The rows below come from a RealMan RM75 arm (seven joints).
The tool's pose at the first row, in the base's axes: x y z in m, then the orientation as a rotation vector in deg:
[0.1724 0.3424 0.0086 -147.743 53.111 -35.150]
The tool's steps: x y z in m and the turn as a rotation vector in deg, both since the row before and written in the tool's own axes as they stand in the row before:
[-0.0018 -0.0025 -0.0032 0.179 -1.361 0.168]
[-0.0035 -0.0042 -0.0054 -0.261 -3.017 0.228]
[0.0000 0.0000 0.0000 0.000 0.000 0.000]
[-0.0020 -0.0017 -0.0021 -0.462 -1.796 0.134]
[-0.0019 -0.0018 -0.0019 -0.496 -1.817 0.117]
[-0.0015 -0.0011 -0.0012 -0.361 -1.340 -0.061]
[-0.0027 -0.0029 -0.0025 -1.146 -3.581 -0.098]
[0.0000 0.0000 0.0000 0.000 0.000 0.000]
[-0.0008 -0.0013 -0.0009 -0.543 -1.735 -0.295]
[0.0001 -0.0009 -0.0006 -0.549 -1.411 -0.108]
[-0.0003 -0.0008 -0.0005 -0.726 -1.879 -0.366]
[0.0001 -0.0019 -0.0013 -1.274 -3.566 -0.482]
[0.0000 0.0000 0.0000 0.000 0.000 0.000]
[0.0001 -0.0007 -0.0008 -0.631 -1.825 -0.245]
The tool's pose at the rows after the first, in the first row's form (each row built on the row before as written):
[0.1708 0.3449 0.0119 -147.575 52.785 -33.333]
[0.1679 0.3493 0.0175 -147.806 52.206 -29.151]
[0.1679 0.3493 0.0175 -147.806 52.206 -29.151]
[0.1664 0.3514 0.0197 -148.173 51.992 -26.564]
[0.1652 0.3535 0.0218 -148.544 51.753 -23.940]
[0.1642 0.3550 0.0231 -148.872 51.381 -22.045]
[0.1628 0.3582 0.0262 -149.777 50.513 -16.888]
[0.1628 0.3582 0.0262 -149.777 50.513 -16.888]
[0.1626 0.3594 0.0275 -150.279 49.753 -14.454]
[0.1630 0.3598 0.0284 -150.695 49.333 -12.397]
[0.1631 0.3604 0.0292 -151.315 48.471 -9.712]
[0.1639 0.3614 0.0311 -152.180 47.043 -4.586]
[0.1639 0.3614 0.0311 -152.180 47.043 -4.586]
[0.1642 0.3616 0.0321 -152.544 46.290 -1.966]

